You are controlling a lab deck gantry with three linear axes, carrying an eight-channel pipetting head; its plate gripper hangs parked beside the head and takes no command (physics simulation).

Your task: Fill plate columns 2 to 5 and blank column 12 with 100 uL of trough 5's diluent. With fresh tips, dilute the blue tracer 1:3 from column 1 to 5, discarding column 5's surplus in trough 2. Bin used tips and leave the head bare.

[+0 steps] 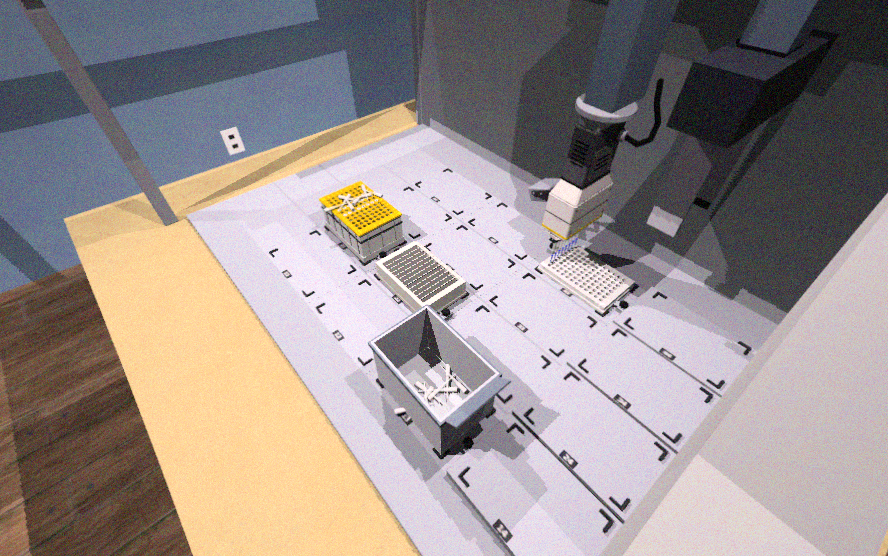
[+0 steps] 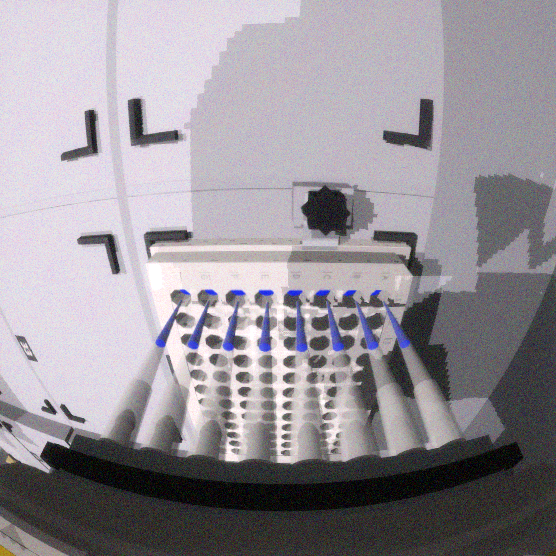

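Note:
The pipetting head (image 1: 576,206) stands over the plate (image 1: 576,292) (image 2: 223,267) at the right back. It carries a row of eight tips (image 1: 563,250) (image 2: 282,326) with blue liquid in their lower parts. The tip ends are at or just above the lettered end column; their exact height is unclear. Blue also shows in that column's wells. The trough block (image 1: 456,286) lies mid-deck. The yellow tip rack (image 1: 380,244) has loose white tips across its top. The grey bin (image 1: 475,399) holds used tips. The parked plate gripper (image 1: 683,212) hangs in shade, fingers apart and empty.
A small white piece (image 1: 400,411) shows beside the bin's outer wall. A black knob (image 2: 325,210) sits beyond the plate's lettered edge. Black corner brackets mark the deck slots. A dark gantry block (image 1: 727,91) hangs at the upper right, near the grey wall.

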